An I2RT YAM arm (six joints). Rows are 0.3 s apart.
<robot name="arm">
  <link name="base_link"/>
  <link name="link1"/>
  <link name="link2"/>
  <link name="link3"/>
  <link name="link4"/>
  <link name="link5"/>
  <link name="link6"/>
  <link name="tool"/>
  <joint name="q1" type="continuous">
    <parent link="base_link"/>
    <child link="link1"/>
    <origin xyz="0 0 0.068" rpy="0 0 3.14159"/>
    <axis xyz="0 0 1"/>
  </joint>
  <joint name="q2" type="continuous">
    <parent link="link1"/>
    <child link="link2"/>
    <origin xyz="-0.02 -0.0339 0.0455" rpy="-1.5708 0 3.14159"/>
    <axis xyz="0 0 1"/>
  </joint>
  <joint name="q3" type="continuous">
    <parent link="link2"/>
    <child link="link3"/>
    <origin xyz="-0.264 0 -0.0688" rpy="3.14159 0 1.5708"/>
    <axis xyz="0 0 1"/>
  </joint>
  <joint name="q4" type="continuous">
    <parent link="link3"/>
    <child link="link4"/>
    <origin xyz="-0.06 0.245 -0.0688" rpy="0 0 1.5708"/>
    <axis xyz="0 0 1"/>
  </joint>
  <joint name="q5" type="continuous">
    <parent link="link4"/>
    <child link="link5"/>
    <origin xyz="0.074 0.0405 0.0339" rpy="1.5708 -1.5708 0"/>
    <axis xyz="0 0 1"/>
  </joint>
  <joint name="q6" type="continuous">
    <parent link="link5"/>
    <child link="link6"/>
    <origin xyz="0 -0.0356 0.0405" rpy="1.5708 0 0"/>
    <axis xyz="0 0 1"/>
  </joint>
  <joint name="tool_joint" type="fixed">
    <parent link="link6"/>
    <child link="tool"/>
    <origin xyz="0 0 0" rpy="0 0 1.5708"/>
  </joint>
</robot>
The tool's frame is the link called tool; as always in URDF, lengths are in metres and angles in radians. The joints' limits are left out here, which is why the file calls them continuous.
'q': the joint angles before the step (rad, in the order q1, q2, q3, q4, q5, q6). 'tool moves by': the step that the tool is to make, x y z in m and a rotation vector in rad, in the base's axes. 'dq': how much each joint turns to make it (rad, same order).
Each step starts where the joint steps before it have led.
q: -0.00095, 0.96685, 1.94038, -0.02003, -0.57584, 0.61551
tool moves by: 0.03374, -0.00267, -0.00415, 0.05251, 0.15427, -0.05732
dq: -0.00952, 0.05758, 0.02590, -0.12512, 0.07021, -0.00421
